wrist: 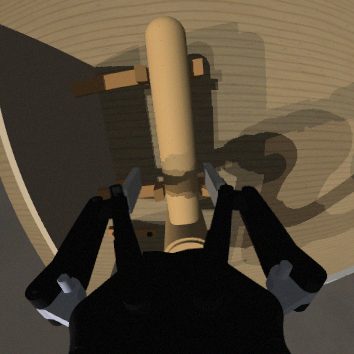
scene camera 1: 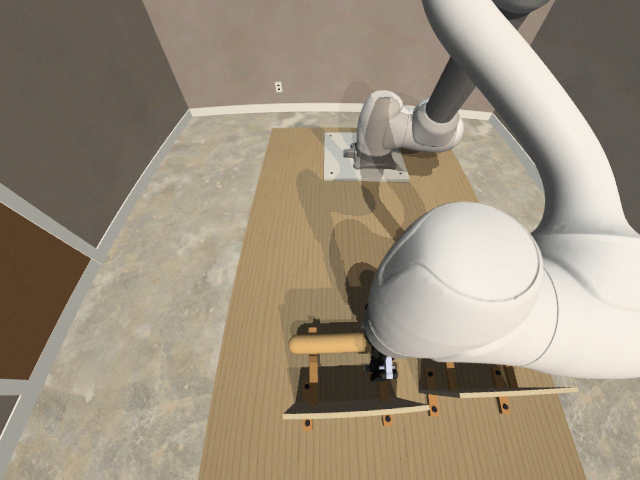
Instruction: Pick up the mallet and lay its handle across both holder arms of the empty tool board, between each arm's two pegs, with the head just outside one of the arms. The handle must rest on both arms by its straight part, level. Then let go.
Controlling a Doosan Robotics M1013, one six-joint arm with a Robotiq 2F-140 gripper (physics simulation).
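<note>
A wooden mallet is visible in the pictures, as is my gripper; the wrist view shows the gripper too.
</note>
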